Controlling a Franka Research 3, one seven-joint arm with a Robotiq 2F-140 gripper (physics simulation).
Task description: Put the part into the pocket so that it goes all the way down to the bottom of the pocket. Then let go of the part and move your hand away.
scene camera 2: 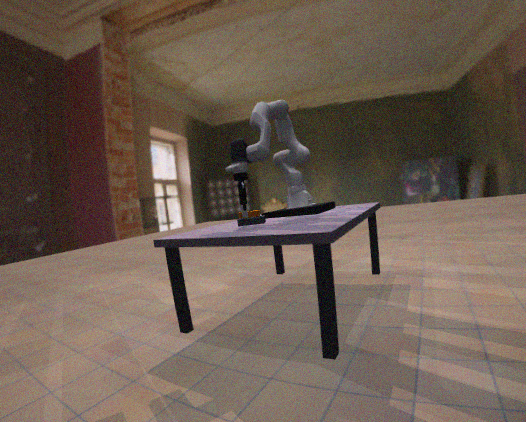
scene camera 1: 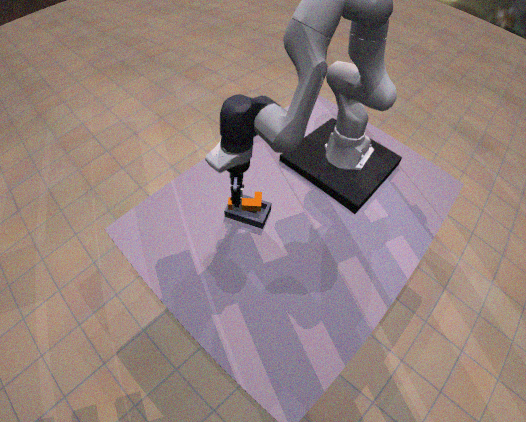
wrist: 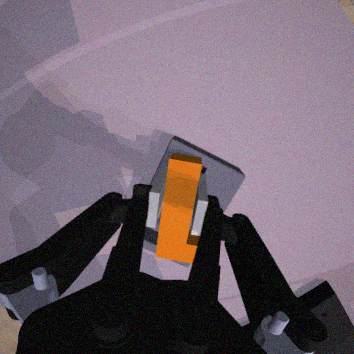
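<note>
The orange part has a raised end. It is over the dark grey block with the pocket, and much of it shows above the rim. In the wrist view its long side is turned at an angle to the block's sides. My gripper points down and is shut on the orange part, with a light pad on each side of it. The pocket's floor and the part's underside are hidden, so I cannot tell whether they touch.
The block stands on the purple table top. The arm's black base plate is behind and to the right of it in scene camera 1. A corner of the dark plate also shows at the lower right of the wrist view.
</note>
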